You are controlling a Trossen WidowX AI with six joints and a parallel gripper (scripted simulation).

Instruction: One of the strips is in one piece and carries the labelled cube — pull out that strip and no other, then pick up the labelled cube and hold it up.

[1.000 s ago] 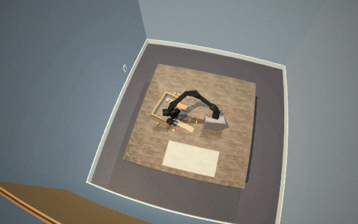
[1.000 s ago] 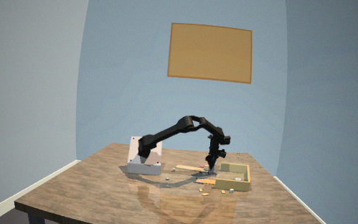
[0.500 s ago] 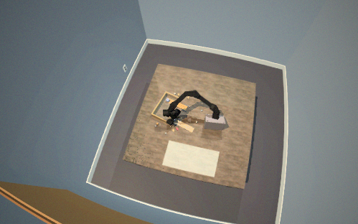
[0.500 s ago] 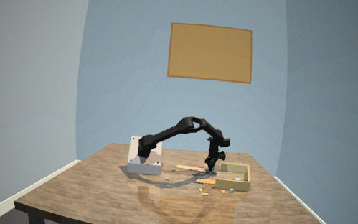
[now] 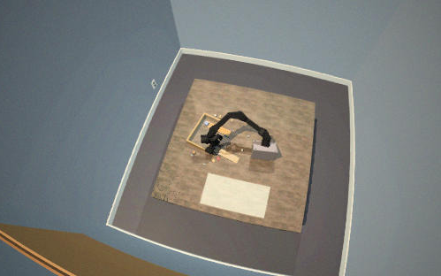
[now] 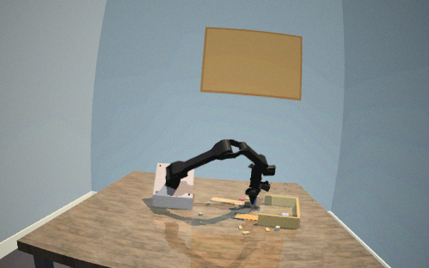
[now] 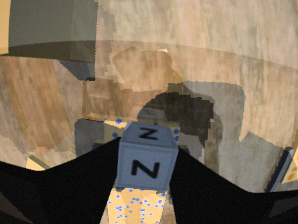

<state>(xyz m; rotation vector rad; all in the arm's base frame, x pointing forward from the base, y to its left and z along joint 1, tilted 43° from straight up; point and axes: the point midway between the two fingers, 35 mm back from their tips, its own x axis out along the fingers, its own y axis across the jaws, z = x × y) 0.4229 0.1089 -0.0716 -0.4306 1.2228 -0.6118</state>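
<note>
Right now the pink block is 7 cm behind my gripper tip, 8 cm to the left of it and 1 cm below it.
</note>
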